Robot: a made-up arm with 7 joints. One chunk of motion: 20 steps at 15 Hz.
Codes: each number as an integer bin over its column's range. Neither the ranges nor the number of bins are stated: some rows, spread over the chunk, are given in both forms.
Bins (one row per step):
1: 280 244 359 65 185 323
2: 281 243 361 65 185 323
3: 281 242 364 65 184 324
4: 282 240 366 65 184 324
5: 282 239 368 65 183 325
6: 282 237 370 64 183 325
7: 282 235 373 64 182 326
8: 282 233 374 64 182 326
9: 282 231 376 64 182 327
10: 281 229 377 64 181 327
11: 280 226 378 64 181 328
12: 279 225 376 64 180 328
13: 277 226 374 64 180 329
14: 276 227 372 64 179 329
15: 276 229 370 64 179 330
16: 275 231 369 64 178 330
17: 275 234 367 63 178 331
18: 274 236 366 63 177 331
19: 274 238 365 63 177 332
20: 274 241 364 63 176 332
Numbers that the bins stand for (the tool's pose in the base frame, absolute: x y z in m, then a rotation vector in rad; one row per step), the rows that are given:
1: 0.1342 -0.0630 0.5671 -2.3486 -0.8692 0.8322
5: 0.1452 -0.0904 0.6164 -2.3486 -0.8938 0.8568
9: 0.1452 -0.1342 0.6603 -2.3610 -0.9062 0.8815
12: 0.1288 -0.1671 0.6603 -2.3610 -0.9308 0.8938
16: 0.1068 -0.1342 0.6219 -2.3610 -0.9555 0.9185
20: 0.1014 -0.0795 0.5945 -2.3733 -0.9801 0.9432
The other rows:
2: 0.1397 -0.0685 0.5781 -2.3486 -0.8692 0.8322
3: 0.1397 -0.0740 0.5945 -2.3486 -0.8815 0.8445
4: 0.1452 -0.0849 0.6055 -2.3486 -0.8815 0.8445
6: 0.1452 -0.1014 0.6274 -2.3610 -0.8938 0.8568
7: 0.1452 -0.1123 0.6438 -2.3610 -0.9062 0.8692
8: 0.1452 -0.1233 0.6493 -2.3610 -0.9062 0.8692
10: 0.1397 -0.1452 0.6658 -2.3610 -0.9185 0.8815
11: 0.1342 -0.1616 0.6712 -2.3610 -0.9185 0.8938
13: 0.1178 -0.1616 0.6493 -2.3610 -0.9308 0.9062
14: 0.1123 -0.1562 0.6384 -2.3610 -0.9432 0.9062
15: 0.1123 -0.1452 0.6274 -2.3610 -0.9432 0.9185
17: 0.1068 -0.1178 0.6110 -2.3733 -0.9555 0.9308
18: 0.1014 -0.1068 0.6055 -2.3733 -0.9678 0.9308
19: 0.1014 -0.0959 0.6000 -2.3733 -0.9678 0.9432

